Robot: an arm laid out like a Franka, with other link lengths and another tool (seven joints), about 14 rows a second.
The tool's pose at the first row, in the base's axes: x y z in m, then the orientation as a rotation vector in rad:
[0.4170 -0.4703 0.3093 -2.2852 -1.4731 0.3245]
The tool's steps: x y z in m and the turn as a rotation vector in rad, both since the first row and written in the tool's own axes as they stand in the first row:
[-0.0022 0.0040 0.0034 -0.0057 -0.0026 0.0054]
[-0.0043 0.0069 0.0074 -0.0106 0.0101 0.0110]
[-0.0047 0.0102 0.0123 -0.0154 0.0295 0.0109]
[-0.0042 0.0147 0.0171 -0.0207 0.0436 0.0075]
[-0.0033 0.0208 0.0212 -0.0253 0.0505 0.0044]
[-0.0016 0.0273 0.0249 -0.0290 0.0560 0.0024]
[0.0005 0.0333 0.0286 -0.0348 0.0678 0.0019]
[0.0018 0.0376 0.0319 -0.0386 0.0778 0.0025]
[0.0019 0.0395 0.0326 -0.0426 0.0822 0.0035]
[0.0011 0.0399 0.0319 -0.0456 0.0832 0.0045]
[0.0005 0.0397 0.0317 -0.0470 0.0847 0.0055]
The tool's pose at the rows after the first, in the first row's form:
[0.4180 -0.4731 0.3044 -2.2944 -1.4712 0.3254]
[0.4179 -0.4752 0.2995 -2.3007 -1.4612 0.3086]
[0.4184 -0.4758 0.2936 -2.3010 -1.4540 0.2823]
[0.4204 -0.4760 0.2873 -2.2998 -1.4533 0.2611]
[0.4241 -0.4765 0.2809 -2.2996 -1.4554 0.2489]
[0.4286 -0.4766 0.2748 -2.2997 -1.4566 0.2393]
[0.4329 -0.4761 0.2688 -2.3015 -1.4539 0.2213]
[0.4356 -0.4758 0.2639 -2.3029 -1.4499 0.2071]
[0.4369 -0.4763 0.2625 -2.3058 -1.4485 0.1995]
[0.4372 -0.4773 0.2629 -2.3087 -1.4482 0.1965]
[0.4369 -0.4778 0.2631 -2.3103 -1.4470 0.1940]

